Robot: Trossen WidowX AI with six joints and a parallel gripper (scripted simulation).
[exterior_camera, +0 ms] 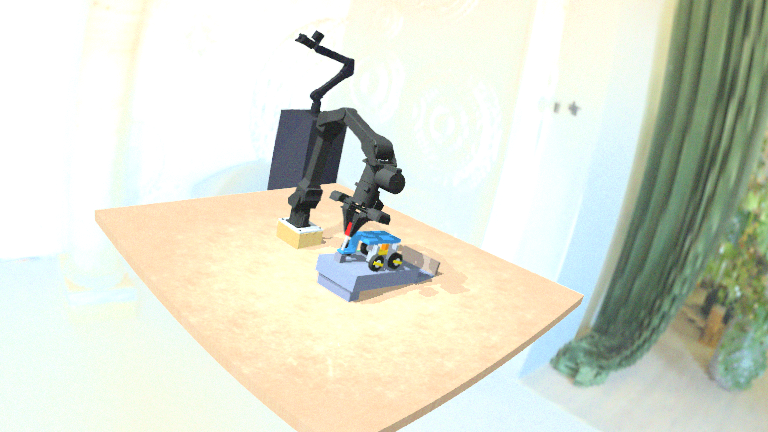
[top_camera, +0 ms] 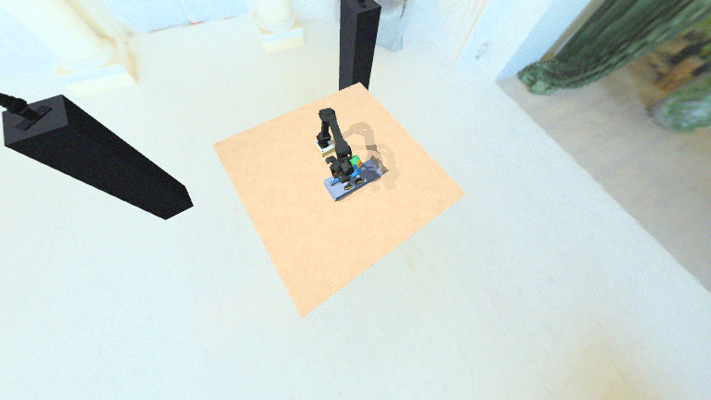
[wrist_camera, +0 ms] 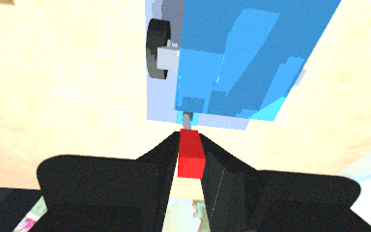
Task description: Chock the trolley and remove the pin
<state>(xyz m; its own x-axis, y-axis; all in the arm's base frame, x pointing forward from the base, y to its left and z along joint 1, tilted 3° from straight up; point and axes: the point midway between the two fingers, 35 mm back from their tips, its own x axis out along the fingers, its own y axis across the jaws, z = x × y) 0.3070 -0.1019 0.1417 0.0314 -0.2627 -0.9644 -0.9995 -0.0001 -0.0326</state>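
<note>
Now: gripper tip 100 mm past the green tray, 210 mm to the right of it and 170 mm above it. Also, from my gripper tip: blue-topped trolley 20 mm ahead, 90 mm to the left, 50 mm below; then grey ramp 20 mm ahead, 100 mm to the left, 110 mm below; then red-headed stop pin right at my gripper tip.
</note>
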